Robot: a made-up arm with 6 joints. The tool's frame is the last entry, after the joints.
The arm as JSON. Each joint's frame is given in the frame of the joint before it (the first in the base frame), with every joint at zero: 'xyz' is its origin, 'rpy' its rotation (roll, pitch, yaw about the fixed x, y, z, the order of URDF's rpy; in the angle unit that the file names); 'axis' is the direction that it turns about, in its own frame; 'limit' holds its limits. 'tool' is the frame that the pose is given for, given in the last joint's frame.
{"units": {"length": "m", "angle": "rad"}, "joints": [
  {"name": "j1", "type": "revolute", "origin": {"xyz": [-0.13, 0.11, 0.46], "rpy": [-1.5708, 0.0, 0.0]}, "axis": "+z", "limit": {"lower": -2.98, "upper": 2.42}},
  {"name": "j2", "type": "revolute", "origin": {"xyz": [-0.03, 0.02, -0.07], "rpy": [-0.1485, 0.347, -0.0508]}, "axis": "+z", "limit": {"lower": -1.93, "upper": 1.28}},
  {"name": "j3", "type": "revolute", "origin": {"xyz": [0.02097, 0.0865, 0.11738], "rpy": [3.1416, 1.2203, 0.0]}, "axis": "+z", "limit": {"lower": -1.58, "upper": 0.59}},
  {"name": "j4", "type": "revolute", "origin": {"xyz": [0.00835, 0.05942, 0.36], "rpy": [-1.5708, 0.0, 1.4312]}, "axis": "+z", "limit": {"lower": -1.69, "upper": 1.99}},
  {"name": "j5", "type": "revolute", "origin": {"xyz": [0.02, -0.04, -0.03], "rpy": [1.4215, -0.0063, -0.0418]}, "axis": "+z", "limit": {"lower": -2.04, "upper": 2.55}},
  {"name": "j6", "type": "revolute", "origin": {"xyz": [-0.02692, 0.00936, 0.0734], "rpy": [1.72, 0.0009, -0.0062]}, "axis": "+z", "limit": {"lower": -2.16, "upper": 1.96}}
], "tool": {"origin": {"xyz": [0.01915, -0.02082, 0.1], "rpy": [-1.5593, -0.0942, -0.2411]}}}
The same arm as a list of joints. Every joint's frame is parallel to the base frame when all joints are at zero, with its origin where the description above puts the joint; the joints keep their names.
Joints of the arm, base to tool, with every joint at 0 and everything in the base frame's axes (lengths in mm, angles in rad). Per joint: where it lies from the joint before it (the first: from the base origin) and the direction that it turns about. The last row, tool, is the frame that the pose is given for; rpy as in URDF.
j1: offset -130 110 460 axis 0 1 0
j2: offset -30 -70 -20 axis 0.343416 0.930044 -0.130706
j3: offset 60 90 -100 axis -1 0.0001 0
j4: offset -360 0 60 axis 0.0001 1 0
j5: offset -40 -30 20 axis -0.987967 0.148795 -0.042199
j6: offset -70 20 -30 axis -0.0002 -1 0
tool: offset 20 -100 20 rpy 0.4472 -1.3506 -0.4453
Joint limits (rad, base to tool): -2.98..2.42 -1.93..1.28 -1.58..0.59 -1.69..1.99 -2.04..2.55 -2.16..1.96

